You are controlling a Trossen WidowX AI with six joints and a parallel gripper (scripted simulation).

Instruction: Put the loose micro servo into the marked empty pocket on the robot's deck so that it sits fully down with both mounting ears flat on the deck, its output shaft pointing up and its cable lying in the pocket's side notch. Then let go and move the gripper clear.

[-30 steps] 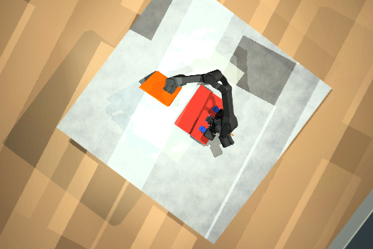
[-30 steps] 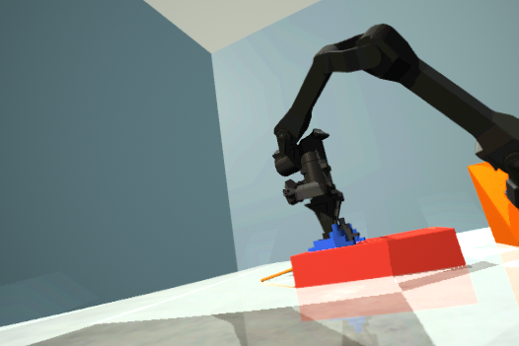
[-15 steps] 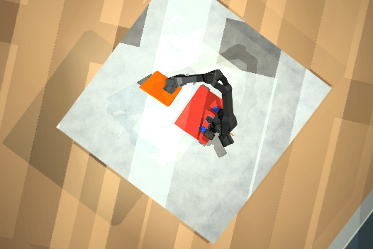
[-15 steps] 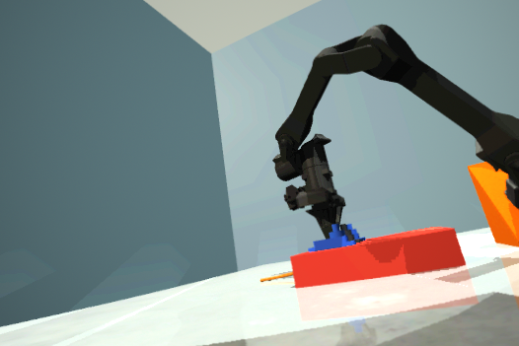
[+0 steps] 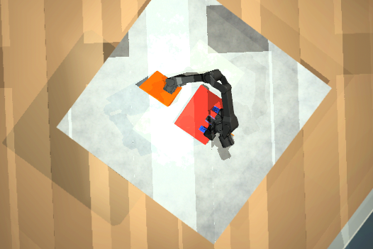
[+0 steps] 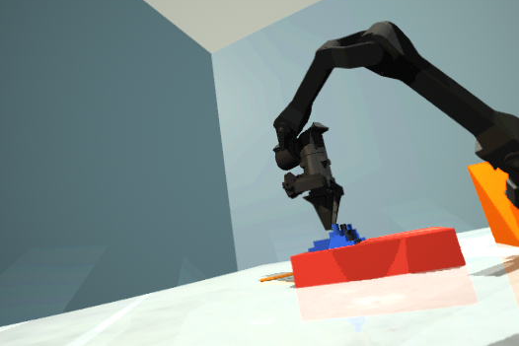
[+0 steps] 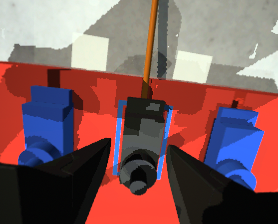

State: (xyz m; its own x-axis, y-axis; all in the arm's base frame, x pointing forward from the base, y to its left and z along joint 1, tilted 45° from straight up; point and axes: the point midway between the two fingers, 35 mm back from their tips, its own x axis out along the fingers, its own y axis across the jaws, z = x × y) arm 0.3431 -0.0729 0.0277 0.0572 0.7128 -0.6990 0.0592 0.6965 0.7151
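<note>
Now: the red deck 12 cm behind my gripper tip and 6 cm below it.
</note>
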